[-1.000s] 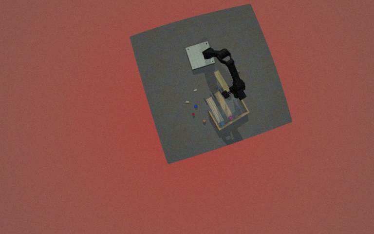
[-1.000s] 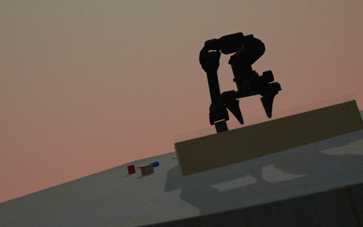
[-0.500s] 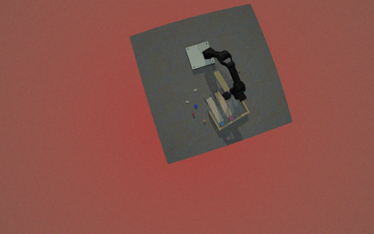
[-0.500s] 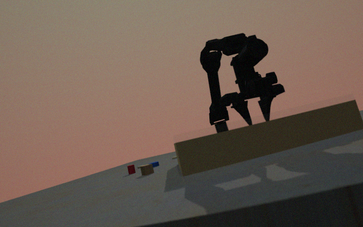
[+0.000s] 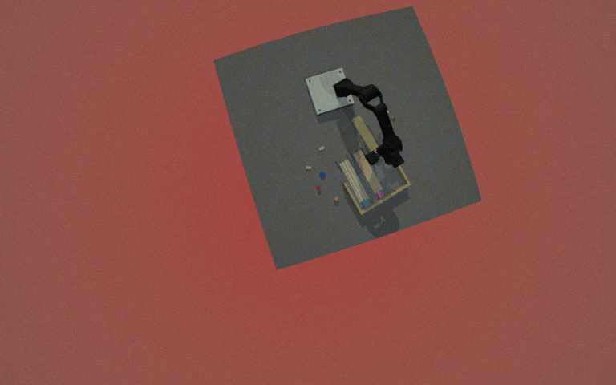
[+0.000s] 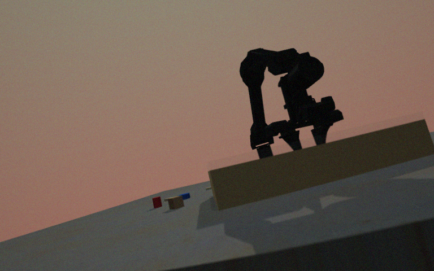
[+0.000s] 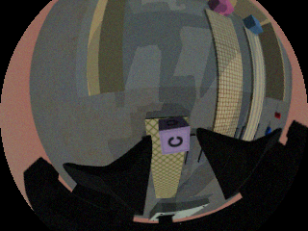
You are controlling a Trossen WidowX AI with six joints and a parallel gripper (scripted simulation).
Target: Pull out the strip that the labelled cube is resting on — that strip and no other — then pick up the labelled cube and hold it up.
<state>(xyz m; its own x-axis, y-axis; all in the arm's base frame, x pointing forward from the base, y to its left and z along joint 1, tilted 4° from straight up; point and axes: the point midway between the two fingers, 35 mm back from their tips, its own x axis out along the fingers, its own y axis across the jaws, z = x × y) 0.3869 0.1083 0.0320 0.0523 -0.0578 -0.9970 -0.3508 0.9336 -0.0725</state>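
The labelled cube lies 10 mm below my gripper tip. The rest, counted from my gripper tip: tan checked strip 110 mm behind, 30 mm to the right, 20 mm below; blue block 330 mm to the right, 40 mm ahead, 20 mm below; tan block 290 mm to the right, 180 mm ahead, 20 mm below.
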